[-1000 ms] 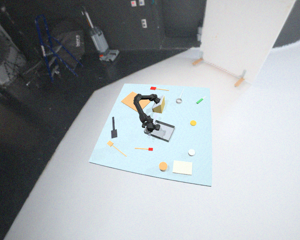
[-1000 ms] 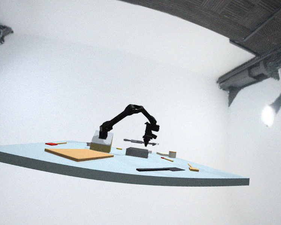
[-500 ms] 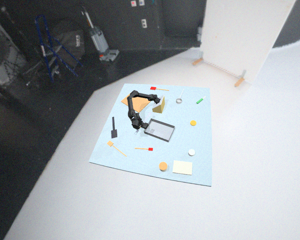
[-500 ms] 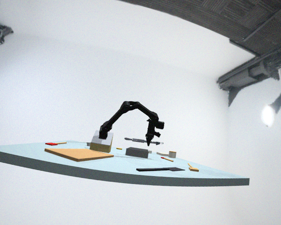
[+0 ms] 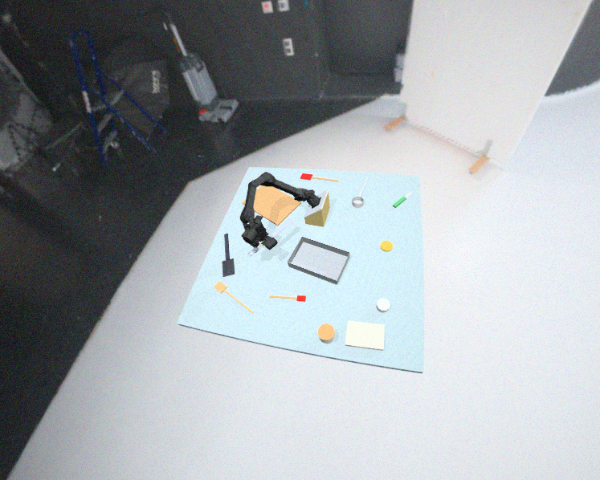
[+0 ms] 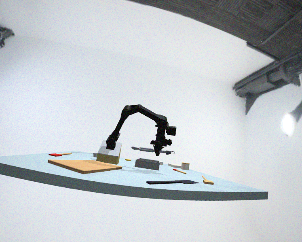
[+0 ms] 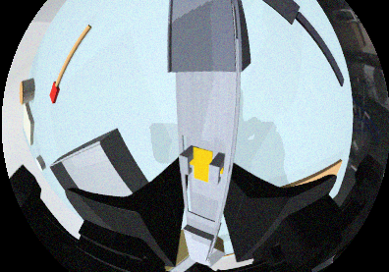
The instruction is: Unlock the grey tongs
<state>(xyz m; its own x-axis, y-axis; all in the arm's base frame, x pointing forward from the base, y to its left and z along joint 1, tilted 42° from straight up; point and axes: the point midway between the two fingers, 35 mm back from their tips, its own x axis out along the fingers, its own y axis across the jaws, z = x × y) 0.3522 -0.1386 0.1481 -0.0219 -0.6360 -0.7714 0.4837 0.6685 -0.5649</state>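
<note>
The yellow lock piece lies 4 cm above my gripper tip, 2 cm ahead of it and 1 cm to the right of it. Round my gripper tip: roasting tin 29 cm to the left, 8 cm below, 2 cm behind; then black spatula 27 cm to the right, 11 cm below, 7 cm ahead; then wooden board 40 cm behind, 15 cm to the right, 11 cm below.
</note>
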